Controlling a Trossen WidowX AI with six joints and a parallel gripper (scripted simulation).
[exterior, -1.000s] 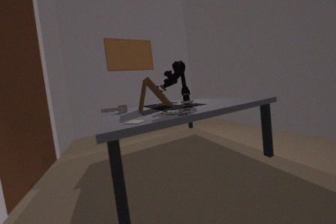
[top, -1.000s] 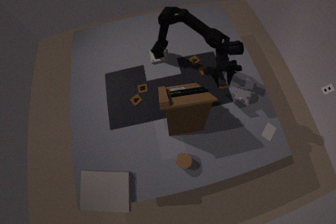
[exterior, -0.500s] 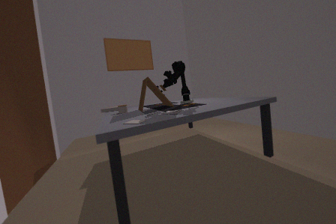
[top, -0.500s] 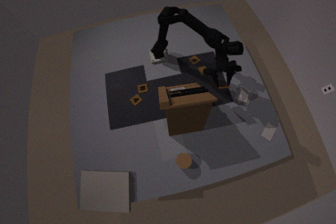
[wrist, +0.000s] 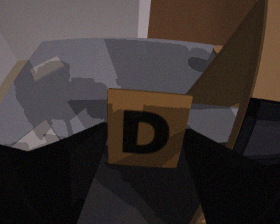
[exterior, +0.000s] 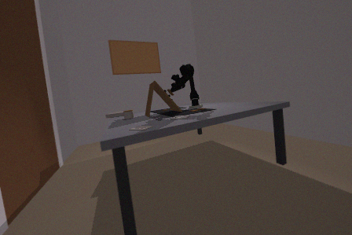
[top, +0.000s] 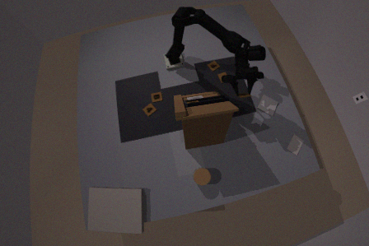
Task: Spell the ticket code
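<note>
My gripper tip is now 10 cm past the white ticket, 20 cm to the left of it and 9 cm above it. From my gripper tip the other things lie so: white box: 30 cm ahead, 76 cm to the right, 16 cm below; letter tile: right at my gripper tip; dark mat: 20 cm behind, 24 cm to the right, 18 cm below.
</note>
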